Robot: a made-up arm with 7 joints.
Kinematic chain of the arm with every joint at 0, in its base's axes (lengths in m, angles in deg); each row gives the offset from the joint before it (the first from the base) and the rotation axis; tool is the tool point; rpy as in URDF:
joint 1: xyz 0.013 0.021 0.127 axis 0 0.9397 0.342
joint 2: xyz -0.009 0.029 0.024 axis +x
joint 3: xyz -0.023 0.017 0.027 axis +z
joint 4: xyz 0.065 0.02 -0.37 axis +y
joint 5: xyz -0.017 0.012 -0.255 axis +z
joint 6: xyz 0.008 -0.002 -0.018 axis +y
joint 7: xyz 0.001 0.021 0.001 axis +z
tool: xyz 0 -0.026 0 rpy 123.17 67.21 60.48
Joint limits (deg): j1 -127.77..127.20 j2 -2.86..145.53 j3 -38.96..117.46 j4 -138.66..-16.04 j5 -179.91..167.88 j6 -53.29..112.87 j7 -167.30..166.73
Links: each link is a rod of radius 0.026 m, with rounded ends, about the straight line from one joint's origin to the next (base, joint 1, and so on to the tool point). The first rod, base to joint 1, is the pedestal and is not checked.
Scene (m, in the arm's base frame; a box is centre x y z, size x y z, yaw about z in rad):
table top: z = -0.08
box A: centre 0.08 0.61 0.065 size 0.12 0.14 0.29 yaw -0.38
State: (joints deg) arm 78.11 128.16 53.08 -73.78 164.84 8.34 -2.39
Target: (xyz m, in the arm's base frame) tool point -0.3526 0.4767 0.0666
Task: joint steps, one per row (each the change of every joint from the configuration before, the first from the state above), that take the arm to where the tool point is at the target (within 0.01 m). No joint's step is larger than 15 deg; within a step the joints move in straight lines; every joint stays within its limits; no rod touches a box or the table.
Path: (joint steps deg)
1: 7.55 -7.93 3.70 14.44 -0.54 4.43 -0.96
2: 7.55 -7.93 3.70 14.43 -0.54 4.44 -0.96
3: 7.54 -7.92 3.70 14.43 -0.54 4.43 -0.96
4: 7.55 -7.93 3.70 14.44 -0.54 4.43 -0.95
5: -3.68 -11.08 -13.67 -10.54 0.90 -4.42 1.17
6: -3.68 -11.08 -13.68 -10.55 0.90 -4.42 1.17
7: -3.68 -11.09 -13.67 -10.54 0.91 -4.42 1.17
8: -3.67 -11.08 -13.68 -10.54 0.90 -4.42 1.18

